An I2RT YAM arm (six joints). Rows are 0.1 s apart.
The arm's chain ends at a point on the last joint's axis. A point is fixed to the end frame.
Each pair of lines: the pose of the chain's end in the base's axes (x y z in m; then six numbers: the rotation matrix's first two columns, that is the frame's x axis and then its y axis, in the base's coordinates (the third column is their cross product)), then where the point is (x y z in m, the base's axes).
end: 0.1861, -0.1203, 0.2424, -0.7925, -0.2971, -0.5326, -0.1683, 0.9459, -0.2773
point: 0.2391 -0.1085 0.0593
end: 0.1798, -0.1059, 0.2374, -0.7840, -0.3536, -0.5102, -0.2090, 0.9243, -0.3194
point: 0.2308 -0.1006 0.0534
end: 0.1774, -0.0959, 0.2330, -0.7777, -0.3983, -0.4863, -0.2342, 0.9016, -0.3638
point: 0.2272 -0.0986 0.0486
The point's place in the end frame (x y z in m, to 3 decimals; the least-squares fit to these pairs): 0.052 0.053 0.176
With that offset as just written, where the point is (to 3 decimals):
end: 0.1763, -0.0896, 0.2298, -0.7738, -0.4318, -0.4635, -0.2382, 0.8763, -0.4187
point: 0.227 -0.103 0.046
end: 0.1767, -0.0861, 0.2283, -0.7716, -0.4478, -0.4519, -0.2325, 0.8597, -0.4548
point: 0.228 -0.107 0.046
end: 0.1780, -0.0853, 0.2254, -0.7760, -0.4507, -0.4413, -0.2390, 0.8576, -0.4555
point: 0.228 -0.107 0.042
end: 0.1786, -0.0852, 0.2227, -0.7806, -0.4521, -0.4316, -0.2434, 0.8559, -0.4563
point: 0.226 -0.108 0.039
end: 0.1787, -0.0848, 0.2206, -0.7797, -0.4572, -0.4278, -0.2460, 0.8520, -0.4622
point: 0.226 -0.108 0.037
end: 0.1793, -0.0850, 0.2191, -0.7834, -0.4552, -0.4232, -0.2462, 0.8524, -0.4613
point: 0.226 -0.109 0.035
